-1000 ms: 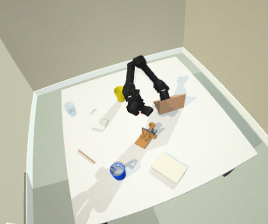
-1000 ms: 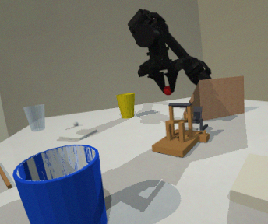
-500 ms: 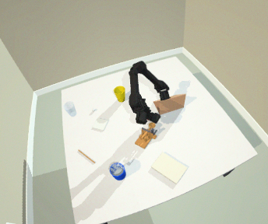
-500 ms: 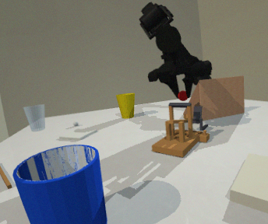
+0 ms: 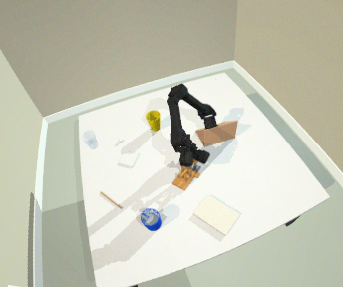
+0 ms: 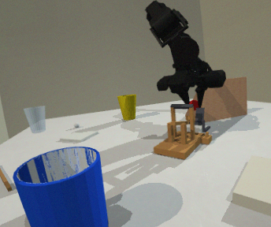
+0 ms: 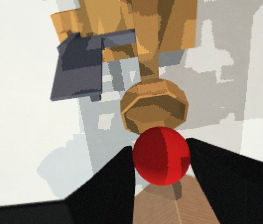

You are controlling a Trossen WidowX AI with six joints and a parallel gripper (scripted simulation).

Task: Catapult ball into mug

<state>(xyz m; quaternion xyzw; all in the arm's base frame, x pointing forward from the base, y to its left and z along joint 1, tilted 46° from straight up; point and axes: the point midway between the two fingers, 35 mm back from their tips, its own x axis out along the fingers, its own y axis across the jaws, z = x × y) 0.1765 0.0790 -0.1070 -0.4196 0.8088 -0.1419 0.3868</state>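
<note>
The red ball lies 1 cm above my gripper tip. Round my gripper tip: cream pad: 3 cm ahead, 33 cm to the left, 8 cm below; yellow cup: 12 cm ahead, 39 cm to the right, 5 cm below; wooden catapult: 5 cm ahead, 4 cm to the left, 3 cm below.
</note>
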